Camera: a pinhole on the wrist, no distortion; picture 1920 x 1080 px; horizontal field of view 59.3 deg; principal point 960.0 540.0 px. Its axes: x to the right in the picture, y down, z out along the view. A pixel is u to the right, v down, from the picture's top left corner.
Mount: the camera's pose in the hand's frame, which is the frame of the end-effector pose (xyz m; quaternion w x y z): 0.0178 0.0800 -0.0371 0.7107 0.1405 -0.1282 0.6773
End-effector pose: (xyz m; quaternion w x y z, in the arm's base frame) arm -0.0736 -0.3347 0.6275 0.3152 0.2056 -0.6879 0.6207
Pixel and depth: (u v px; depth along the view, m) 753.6 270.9 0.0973
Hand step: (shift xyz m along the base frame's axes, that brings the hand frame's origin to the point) -0.0542 -0.0393 -0.0016
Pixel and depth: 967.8 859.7 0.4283
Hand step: 0.0283 -0.3744 0.0017
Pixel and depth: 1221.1 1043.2 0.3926
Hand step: 0.0072 -0.3578 -0.0712
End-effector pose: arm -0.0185 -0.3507 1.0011 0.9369 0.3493 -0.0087 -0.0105
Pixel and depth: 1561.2 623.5 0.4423
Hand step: -0.0020 -0.2364 0.3675
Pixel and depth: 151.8 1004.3 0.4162
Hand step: -0.1132 -0.3720 0.0418
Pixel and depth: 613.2 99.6 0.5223
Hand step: 0.1403 -0.4348 0.1623
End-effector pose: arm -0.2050 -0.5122 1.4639 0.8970 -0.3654 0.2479 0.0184
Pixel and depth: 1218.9 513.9 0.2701
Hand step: 0.1179 0.1609 0.1163
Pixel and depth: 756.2 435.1 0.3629
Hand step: 0.1787 0.1107 0.2163
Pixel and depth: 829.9 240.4 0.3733
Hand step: 0.2221 0.1194 0.1993
